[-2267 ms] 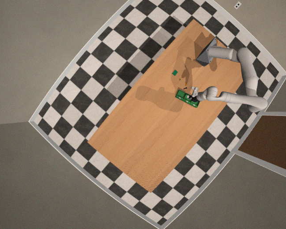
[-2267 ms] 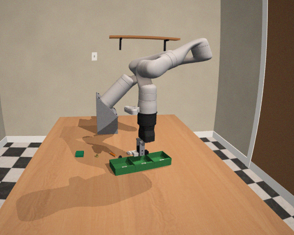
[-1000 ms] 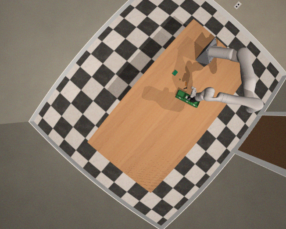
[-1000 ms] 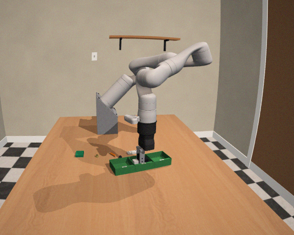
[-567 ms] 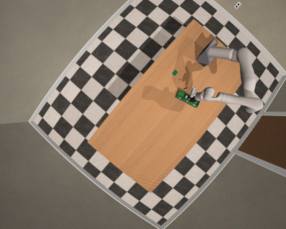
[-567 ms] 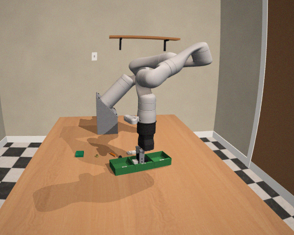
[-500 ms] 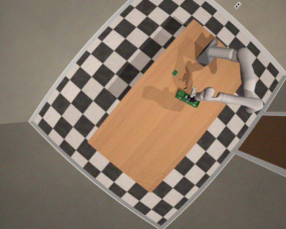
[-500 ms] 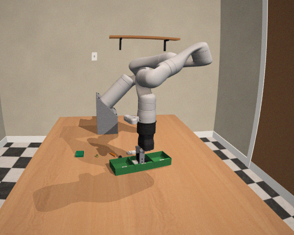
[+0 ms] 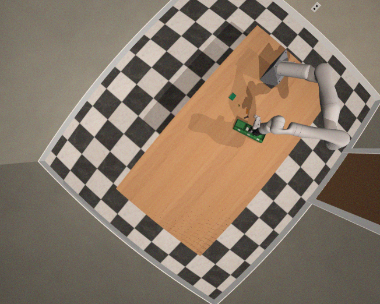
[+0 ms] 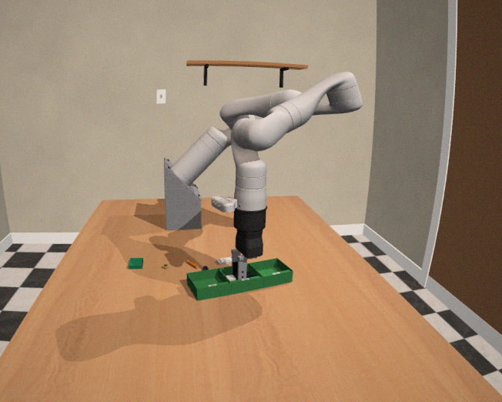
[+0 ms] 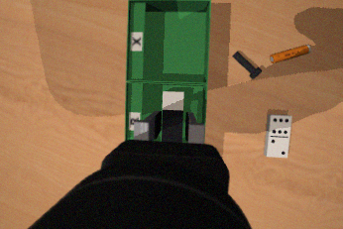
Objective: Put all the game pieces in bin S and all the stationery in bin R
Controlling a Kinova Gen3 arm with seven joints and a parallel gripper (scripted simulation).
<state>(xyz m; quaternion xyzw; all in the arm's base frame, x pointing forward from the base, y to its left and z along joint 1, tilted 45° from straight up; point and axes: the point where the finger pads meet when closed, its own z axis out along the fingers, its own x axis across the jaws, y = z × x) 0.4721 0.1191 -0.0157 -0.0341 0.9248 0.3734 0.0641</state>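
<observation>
Now: hand 20 mm above the green three-compartment tray and 10 mm short of it. From my hand the other things lie so: dark piece 80 mm behind, 70 mm to the right, 30 mm below; then orange stick 120 mm behind, 100 mm to the right, 30 mm below; then white domino 120 mm behind, 30 mm below.
</observation>
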